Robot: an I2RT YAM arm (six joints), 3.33 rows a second.
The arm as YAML. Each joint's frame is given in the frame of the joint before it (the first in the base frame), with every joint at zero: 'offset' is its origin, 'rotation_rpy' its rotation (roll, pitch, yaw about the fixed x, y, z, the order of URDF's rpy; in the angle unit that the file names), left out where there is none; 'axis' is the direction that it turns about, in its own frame. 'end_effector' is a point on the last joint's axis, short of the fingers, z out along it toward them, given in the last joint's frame.
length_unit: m
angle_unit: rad
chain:
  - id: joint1
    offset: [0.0, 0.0, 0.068]
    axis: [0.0, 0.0, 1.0]
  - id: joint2
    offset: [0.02, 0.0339, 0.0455]
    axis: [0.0, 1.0, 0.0]
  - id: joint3
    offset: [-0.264, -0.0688, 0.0]
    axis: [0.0, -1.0, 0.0]
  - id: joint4
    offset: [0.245, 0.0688, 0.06]
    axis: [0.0, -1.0, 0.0]
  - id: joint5
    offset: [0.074, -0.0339, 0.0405]
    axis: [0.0, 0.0, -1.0]
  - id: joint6
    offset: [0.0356, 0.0, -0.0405]
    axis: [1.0, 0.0, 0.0]
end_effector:
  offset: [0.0, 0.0, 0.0]
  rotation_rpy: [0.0, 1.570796, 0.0]
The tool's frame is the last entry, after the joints.
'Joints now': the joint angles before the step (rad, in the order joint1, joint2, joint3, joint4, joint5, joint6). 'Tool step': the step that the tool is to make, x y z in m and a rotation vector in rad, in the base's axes. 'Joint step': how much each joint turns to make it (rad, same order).
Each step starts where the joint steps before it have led.
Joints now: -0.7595 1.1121 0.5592 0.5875 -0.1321 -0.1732
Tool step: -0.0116 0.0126 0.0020 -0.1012 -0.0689 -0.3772
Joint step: 0.0711 -0.0553 -0.0755 0.1480 0.4430 -0.0738
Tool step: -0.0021 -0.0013 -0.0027 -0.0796 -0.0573 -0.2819
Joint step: 0.0305 0.0728 -0.0354 0.2526 0.2978 -0.1094
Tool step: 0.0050 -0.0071 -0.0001 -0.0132 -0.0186 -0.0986
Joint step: 0.0004 0.0724 0.0214 0.0979 0.0939 -0.0394
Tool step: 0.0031 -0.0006 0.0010 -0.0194 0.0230 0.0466
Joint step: -0.0004 0.0082 0.0062 0.0047 -0.0543 -0.0144
